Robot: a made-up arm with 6 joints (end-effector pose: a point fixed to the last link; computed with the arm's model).
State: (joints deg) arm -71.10 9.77 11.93 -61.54 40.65 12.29
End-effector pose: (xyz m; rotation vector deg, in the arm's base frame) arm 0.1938 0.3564 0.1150 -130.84 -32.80 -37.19
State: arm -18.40 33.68 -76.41 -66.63 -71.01 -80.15
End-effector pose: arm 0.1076 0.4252 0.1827 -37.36 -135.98 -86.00
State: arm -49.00 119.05 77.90 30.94 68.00 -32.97
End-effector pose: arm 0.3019 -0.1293 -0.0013 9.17 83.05 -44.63
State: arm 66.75 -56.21 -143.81 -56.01 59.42 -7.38
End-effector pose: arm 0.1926 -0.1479 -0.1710 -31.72 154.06 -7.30
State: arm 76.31 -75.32 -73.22 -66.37 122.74 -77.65
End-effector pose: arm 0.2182 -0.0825 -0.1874 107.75 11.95 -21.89
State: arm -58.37 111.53 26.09 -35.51 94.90 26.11
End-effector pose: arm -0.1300 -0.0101 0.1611 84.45 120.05 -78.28
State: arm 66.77 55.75 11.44 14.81 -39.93 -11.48
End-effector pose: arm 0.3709 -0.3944 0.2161 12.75 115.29 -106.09
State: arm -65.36 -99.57 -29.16 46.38 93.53 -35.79
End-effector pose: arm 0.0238 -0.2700 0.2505 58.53 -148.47 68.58
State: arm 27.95 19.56 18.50 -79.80 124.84 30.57
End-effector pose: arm 0.1943 0.1398 -0.2265 116.28 -39.49 -57.48
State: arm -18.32 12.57 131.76 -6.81 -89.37 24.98
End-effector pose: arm -0.1574 -0.2255 0.1859 -108.88 -113.35 15.99
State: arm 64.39 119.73 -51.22 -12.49 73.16 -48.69
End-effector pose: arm -0.0922 -0.1129 -0.0838 78.97 -26.22 -134.55
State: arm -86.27 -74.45 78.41 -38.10 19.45 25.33
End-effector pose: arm 0.2803 0.2145 -0.0295 -157.23 60.26 -25.64
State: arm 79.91 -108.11 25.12 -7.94 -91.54 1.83
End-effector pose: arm 0.1825 0.2819 0.3898 -83.80 51.05 -25.22
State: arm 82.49 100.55 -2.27 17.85 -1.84 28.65
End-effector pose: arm 0.1273 -0.4572 0.2850 57.73 129.51 -107.17
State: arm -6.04 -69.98 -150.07 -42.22 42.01 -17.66
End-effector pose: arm 0.1786 0.3214 -0.0027 -37.77 102.69 79.32
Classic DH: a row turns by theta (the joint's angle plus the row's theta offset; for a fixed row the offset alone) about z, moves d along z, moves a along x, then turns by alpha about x. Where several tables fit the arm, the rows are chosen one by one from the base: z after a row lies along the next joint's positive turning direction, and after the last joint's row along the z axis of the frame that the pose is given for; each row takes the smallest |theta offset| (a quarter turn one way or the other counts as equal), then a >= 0, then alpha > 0; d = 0 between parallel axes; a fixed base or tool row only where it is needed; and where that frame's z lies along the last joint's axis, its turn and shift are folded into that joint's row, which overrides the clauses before.
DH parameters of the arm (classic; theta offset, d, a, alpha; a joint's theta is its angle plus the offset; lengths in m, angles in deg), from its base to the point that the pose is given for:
base (fixed): -90 0.1561 0.0155 90
joint 1: -90 -0.1455 0.0412 90
joint 2: -71.46 0.082 0.0256 -74.68
joint 3: 67.37 -0.0726 -0.0376 -84.11
joint 4: 53.98 -0.1581 0.1043 104.26
joint 5: 78.95 0.4443 0.0172 146.33
joint 6: 31.96 0.1853 0.0479 -104.41
tool (fixed): 138.2 -0.0155 0 0

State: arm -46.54 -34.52 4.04 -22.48 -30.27 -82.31
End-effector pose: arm 0.4890 -0.0514 0.1091 146.57 43.25 11.76
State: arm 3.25 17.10 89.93 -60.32 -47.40 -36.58
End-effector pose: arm 0.0057 -0.2146 -0.0897 128.61 41.22 -56.42
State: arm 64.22 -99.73 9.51 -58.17 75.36 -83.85
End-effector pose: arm 0.3575 0.1645 0.0990 153.52 21.94 34.15
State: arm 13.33 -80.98 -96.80 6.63 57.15 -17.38
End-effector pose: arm 0.1537 0.3288 0.2866 -7.74 40.24 111.14
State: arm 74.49 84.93 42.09 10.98 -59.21 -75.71
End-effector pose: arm 0.1564 -0.3202 0.3535 -21.62 29.20 -169.28
